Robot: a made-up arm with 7 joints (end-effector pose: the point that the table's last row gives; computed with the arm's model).
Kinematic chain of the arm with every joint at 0, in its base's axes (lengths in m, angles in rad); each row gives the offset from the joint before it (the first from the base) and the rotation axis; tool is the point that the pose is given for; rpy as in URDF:
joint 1: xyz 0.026 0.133 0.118 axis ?
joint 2: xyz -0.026 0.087 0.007 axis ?
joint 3: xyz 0 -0.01 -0.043 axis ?
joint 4: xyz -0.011 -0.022 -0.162 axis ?
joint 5: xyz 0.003 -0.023 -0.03 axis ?
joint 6: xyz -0.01 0 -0.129 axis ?
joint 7: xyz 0.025 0.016 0 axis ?
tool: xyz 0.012 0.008 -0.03 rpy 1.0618 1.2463 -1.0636
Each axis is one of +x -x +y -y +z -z.
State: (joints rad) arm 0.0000 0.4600 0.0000 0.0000 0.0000 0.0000 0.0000
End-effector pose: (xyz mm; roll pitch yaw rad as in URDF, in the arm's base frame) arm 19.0 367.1 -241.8 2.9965 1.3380 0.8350
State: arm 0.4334 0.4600 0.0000 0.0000 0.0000 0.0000 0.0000
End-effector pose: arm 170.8 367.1 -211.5 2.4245 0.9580 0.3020
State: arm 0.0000 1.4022 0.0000 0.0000 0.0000 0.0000 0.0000
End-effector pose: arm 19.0 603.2 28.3 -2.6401 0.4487 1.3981
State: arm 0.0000 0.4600 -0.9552 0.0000 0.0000 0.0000 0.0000
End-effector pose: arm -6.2 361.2 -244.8 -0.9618 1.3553 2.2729
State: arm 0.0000 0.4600 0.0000 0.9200 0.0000 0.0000 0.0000
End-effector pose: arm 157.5 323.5 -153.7 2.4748 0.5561 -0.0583
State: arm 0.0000 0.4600 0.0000 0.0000 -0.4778 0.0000 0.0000
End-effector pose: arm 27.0 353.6 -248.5 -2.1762 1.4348 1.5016
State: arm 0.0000 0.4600 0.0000 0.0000 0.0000 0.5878 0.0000
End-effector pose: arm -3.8 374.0 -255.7 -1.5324 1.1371 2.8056
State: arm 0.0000 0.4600 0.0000 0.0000 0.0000 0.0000 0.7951
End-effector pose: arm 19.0 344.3 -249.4 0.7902 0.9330 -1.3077
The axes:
joint 1: -y
joint 2: +x
joint 3: +z
joint 4: -y
joint 5: +z
joint 6: +y
joint 7: -x

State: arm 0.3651 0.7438 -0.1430 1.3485 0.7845 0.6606 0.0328
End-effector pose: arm 252.7 350.4 -41.7 1.9337 0.3592 -0.3080
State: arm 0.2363 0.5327 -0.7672 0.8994 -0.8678 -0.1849 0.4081
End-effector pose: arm 141.7 230.9 -190.3 2.7526 1.2853 -1.3509
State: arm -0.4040 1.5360 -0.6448 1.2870 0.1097 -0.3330 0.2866
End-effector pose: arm 59.3 434.8 -40.4 2.0676 1.2867 -1.5721
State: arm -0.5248 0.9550 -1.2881 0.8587 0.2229 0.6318 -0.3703
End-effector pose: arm -125.6 408.5 -150.8 -0.7002 0.8633 2.1275
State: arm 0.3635 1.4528 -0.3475 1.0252 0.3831 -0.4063 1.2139
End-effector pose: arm 158.8 464.9 38.5 2.4960 0.9122 -1.1171
